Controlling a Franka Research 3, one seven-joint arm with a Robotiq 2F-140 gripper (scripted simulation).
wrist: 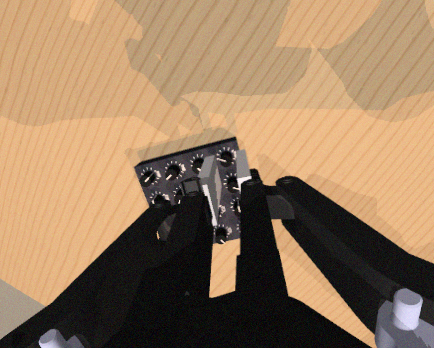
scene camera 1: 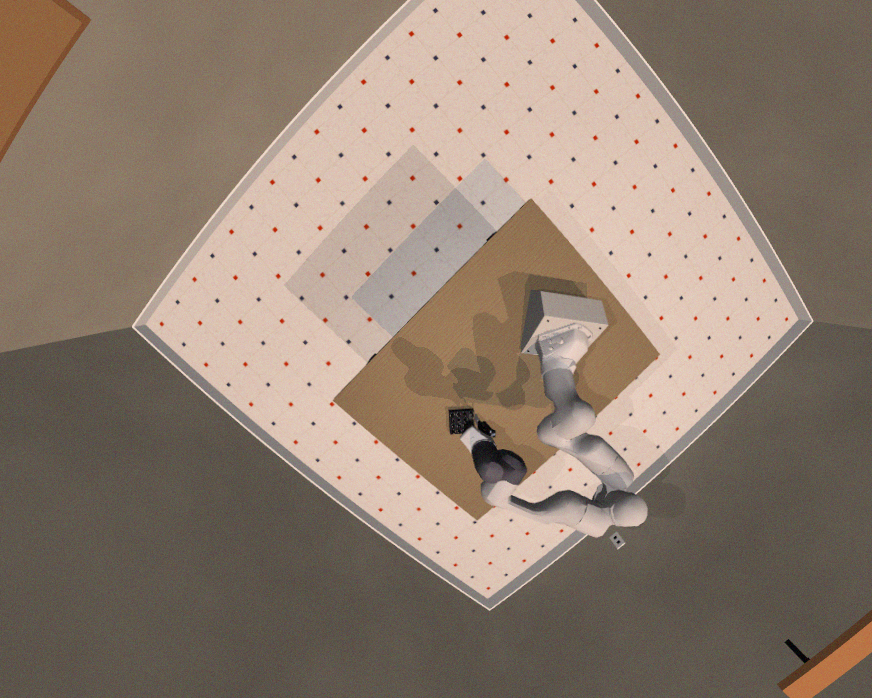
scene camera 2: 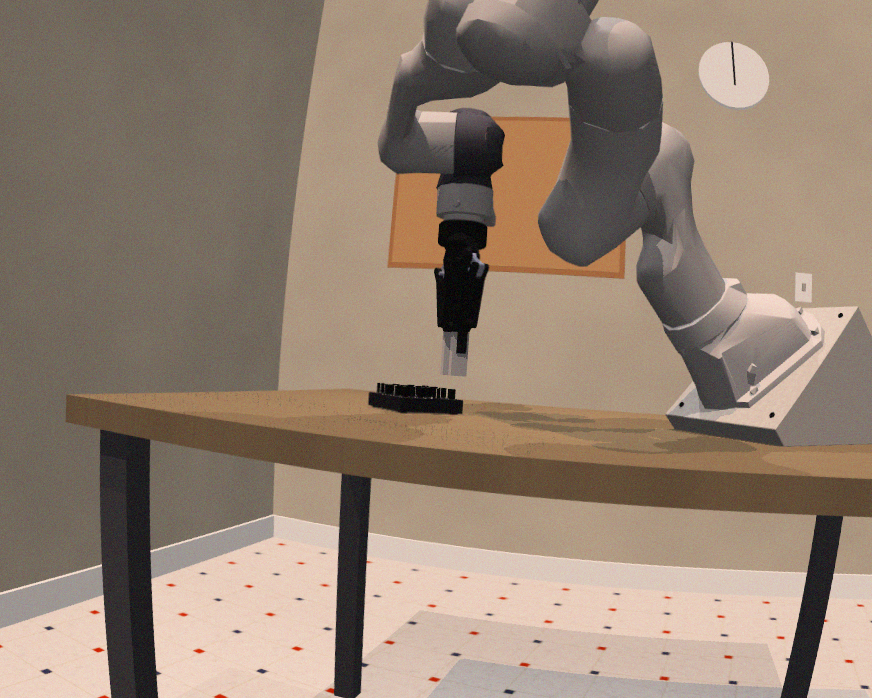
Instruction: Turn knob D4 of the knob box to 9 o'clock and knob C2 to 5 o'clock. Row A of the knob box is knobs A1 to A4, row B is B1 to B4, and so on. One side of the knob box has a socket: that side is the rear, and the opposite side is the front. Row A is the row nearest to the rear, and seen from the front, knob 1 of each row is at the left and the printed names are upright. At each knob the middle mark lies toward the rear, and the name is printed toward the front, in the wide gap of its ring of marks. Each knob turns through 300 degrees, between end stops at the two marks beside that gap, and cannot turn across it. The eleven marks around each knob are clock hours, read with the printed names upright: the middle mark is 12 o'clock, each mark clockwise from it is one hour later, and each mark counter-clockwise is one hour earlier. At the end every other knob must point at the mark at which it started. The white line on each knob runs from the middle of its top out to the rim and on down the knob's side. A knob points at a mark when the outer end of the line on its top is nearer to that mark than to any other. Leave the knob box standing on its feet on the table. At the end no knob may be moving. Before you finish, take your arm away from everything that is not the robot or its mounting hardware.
Labels:
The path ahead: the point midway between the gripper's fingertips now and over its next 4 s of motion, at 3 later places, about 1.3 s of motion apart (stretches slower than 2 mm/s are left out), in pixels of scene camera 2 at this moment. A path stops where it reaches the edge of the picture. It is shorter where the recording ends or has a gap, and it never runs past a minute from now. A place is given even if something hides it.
My gripper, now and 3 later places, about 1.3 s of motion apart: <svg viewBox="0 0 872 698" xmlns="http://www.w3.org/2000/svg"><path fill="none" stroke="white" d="M453 375L452 385L452 381L457 365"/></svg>

